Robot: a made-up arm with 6 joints. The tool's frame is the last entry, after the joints.
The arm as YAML. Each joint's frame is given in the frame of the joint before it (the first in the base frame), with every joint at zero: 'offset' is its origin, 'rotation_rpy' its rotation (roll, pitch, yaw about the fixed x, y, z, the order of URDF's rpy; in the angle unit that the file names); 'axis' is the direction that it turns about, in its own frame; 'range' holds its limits. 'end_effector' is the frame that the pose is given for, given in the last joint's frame.
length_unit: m
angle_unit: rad
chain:
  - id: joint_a
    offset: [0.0, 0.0, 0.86]
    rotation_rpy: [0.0, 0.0, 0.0]
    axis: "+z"
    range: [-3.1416, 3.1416]
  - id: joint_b
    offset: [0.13, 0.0, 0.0]
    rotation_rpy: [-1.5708, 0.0, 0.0]
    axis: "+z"
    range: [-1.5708, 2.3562]
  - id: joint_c
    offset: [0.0, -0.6, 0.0]
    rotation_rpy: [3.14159, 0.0, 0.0]
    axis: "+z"
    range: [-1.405, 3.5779]
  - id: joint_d
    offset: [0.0, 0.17, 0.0]
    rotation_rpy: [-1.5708, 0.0, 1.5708]
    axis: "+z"
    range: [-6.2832, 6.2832]
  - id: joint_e
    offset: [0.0, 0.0, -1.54]
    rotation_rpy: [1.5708, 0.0, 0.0]
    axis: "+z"
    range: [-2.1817, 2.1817]
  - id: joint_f
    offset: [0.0, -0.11, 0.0]
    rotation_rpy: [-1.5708, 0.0, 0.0]
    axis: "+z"
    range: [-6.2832, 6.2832]
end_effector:
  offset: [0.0, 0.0, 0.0]
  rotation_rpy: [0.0, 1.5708, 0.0]
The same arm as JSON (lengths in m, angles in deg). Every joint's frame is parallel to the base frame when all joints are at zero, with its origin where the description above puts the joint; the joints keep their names.
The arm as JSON. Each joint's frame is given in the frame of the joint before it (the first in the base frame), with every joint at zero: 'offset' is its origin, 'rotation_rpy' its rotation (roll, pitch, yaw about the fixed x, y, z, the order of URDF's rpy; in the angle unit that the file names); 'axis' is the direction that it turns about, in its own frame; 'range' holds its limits. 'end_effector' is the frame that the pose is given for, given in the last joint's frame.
{"length_unit": "m", "angle_unit": "deg", "chain": [
  {"id": "joint_a", "offset": [0.0, 0.0, 0.86], "rotation_rpy": [0.0, 0.0, 0.0], "axis": [0.0, 0.0, 1.0], "range": [-180.0, 180.0]},
  {"id": "joint_b", "offset": [0.13, 0.0, 0.0], "rotation_rpy": [0.0, 0.0, 0.0], "axis": [0.0, 1.0, 0.0], "range": [-90.0, 135.0]},
  {"id": "joint_c", "offset": [0.0, 0.0, 0.6], "rotation_rpy": [0.0, 0.0, 0.0], "axis": [0.0, -1.0, 0.0], "range": [-80.5, 205.0]},
  {"id": "joint_d", "offset": [0.0, 0.0, 0.17], "rotation_rpy": [0.0, 0.0, 0.0], "axis": [-1.0, 0.0, 0.0], "range": [-360.0, 360.0]},
  {"id": "joint_e", "offset": [1.54, 0.0, 0.0], "rotation_rpy": [0.0, 0.0, 0.0], "axis": [0.0, -1.0, 0.0], "range": [-125.0, 125.0]},
  {"id": "joint_f", "offset": [0.11, 0.0, 0.0], "rotation_rpy": [0.0, 0.0, 0.0], "axis": [-1.0, 0.0, 0.0], "range": [-360.0, 360.0]}
], "end_effector": {"offset": [0.0, 0.0, 0.0], "rotation_rpy": [0.0, 0.0, 0.0]}}

